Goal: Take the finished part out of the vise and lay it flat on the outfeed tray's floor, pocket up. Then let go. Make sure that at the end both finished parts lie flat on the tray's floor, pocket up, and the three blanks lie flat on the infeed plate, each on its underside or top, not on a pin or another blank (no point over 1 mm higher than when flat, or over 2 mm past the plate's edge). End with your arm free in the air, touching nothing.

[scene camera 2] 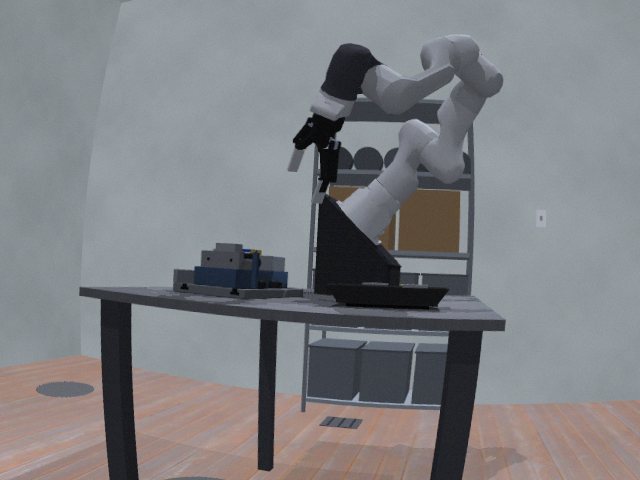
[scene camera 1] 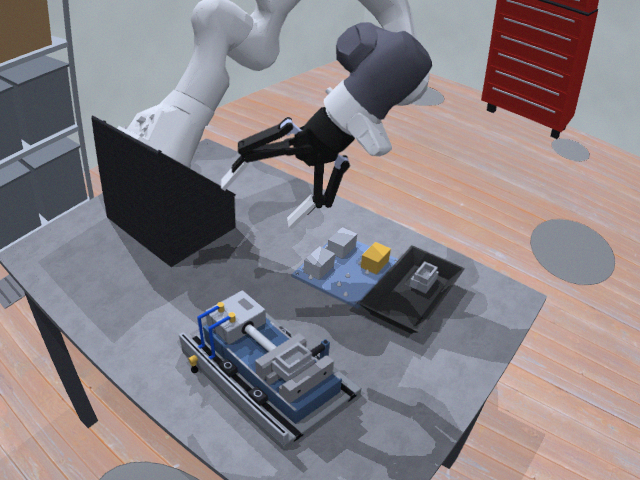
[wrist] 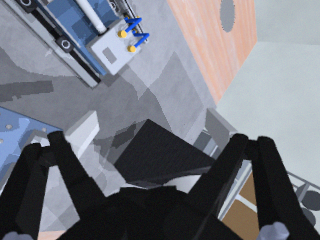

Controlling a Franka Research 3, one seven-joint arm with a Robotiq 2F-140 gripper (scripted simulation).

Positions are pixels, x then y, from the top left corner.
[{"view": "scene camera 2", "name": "my gripper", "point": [303,186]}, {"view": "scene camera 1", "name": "my gripper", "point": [257,204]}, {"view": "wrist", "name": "my gripper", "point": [151,119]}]
